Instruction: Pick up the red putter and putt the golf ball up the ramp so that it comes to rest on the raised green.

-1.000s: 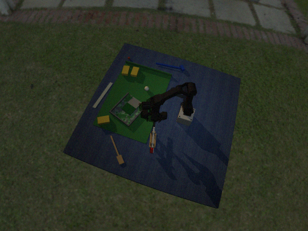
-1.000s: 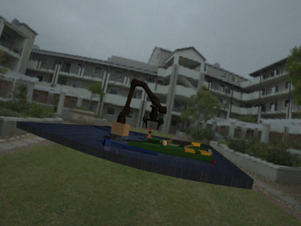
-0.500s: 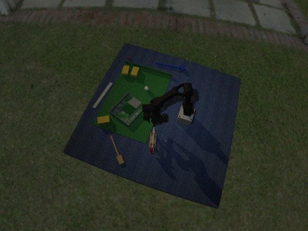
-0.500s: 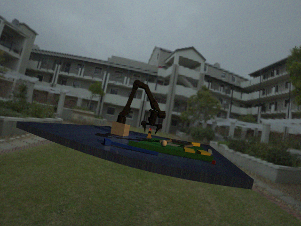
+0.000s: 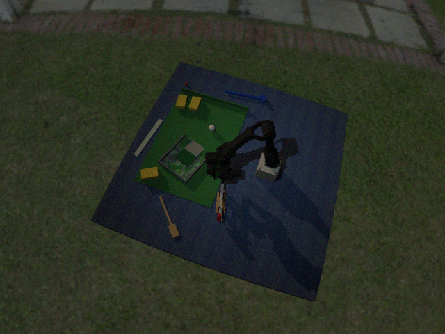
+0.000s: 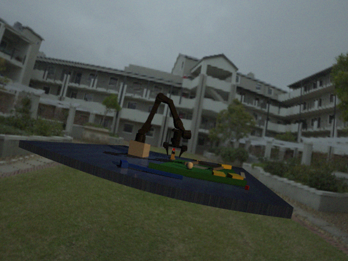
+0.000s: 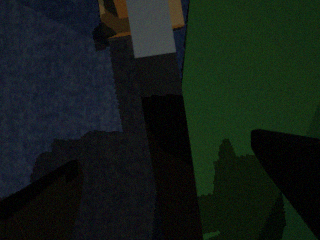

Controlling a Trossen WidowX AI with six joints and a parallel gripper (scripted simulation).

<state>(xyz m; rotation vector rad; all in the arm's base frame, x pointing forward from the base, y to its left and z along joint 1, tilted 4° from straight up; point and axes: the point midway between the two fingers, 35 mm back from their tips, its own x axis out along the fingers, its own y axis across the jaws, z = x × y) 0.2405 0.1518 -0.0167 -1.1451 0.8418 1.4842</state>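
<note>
My gripper tip is now 11 cm to the right of the red putter, 3 cm below it and 3 cm past it. From my gripper tip the other things lie so: blue putter: 67 cm to the right, 3 cm ahead, 2 cm below; white golf ball: 32 cm to the right, 17 cm ahead, 1 cm below; green mat: 24 cm ahead, 20 cm to the right, 3 cm below.
</note>
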